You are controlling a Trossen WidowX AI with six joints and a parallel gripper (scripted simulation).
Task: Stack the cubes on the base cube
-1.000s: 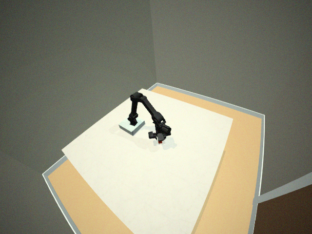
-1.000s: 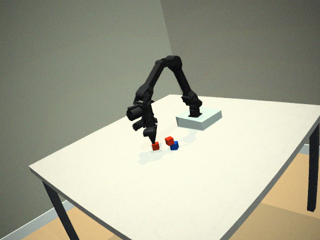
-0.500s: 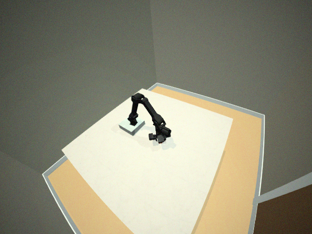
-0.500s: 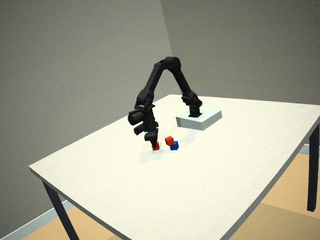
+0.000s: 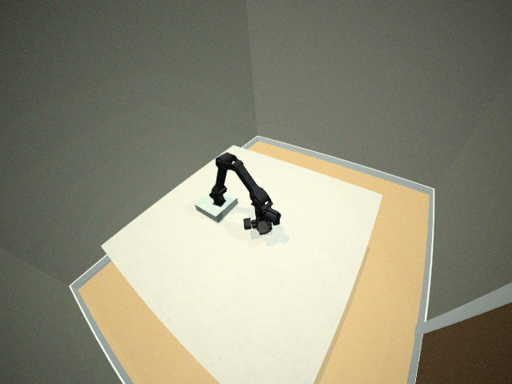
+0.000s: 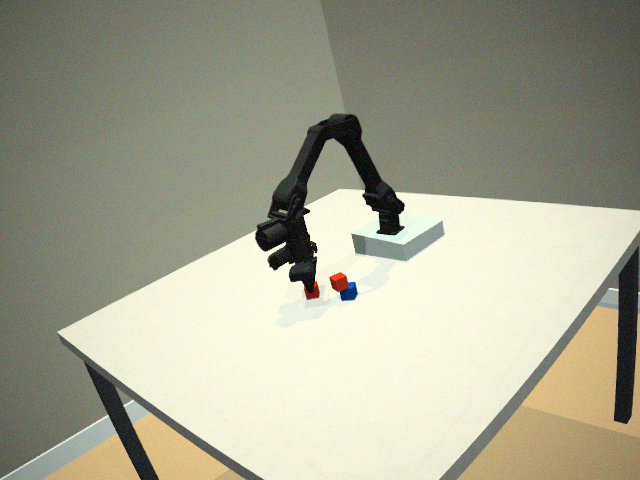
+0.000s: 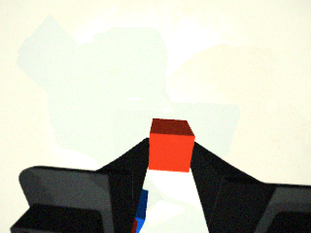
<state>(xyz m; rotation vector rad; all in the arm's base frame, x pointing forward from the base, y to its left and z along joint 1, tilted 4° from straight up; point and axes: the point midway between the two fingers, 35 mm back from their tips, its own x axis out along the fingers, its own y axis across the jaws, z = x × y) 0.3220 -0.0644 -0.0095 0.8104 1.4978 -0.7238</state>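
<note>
Right now my gripper tip is 20 mm past the blue base cube and 100 mm to the right of it.
</note>
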